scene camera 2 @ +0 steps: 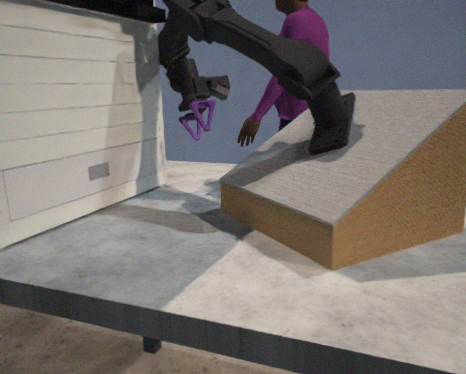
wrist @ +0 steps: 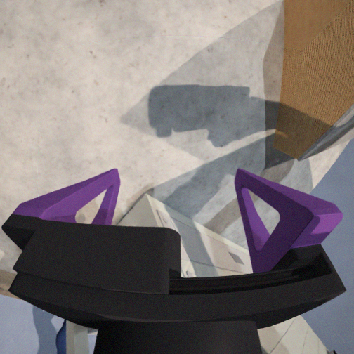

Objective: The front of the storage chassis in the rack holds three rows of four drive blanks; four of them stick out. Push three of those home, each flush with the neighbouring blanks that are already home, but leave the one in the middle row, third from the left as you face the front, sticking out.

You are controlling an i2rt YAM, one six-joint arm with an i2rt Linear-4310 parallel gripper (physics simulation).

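Places are measured from the arm's base along level axes (x ahead, y left, z up), in millimetres.
Where they show: gripper, fingertip midpoint: [scene camera 2: 202, 135]; arm's base, origin of the base link: [scene camera 2: 334, 123].
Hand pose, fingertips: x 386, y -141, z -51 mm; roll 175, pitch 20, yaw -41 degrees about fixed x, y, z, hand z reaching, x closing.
Each offset is from my fingertips to the top centre of the thing. "*": to the spot under its first point. Level surfaces: height alone.
The rack @(* dx +57, dy +390, dz +100 mm) [scene camera 2: 65, 105] [wrist: 210, 246] has a cream face with horizontal panel seams, at the left in the scene view; part of it shows between and below the fingers in the wrist view. A dark unit @(* dx +47, dy +284, dz +282 mm) [scene camera 2: 100, 7] juts out at its top, cut off by the frame edge. The drive blanks cannot be made out in either view, so which ones stick out cannot be told. My gripper [scene camera 2: 202, 134] [wrist: 177, 174] has purple triangular fingers. It is open and empty, pointing down above the table, to the right of the rack's right edge in the scene view and apart from it.
A wooden wedge [scene camera 2: 400, 200] [wrist: 317, 60] with a grey sloped top carries the arm's base. The table @(dz -128 mm) [scene camera 2: 260, 305] [wrist: 65, 75] has its front edge low in the scene view. A grey label @(* dx +60, dy +320, dz -40 mm) [scene camera 2: 99, 171] is on the rack's lower panel. A person in purple [scene camera 2: 310, 35] stands behind.
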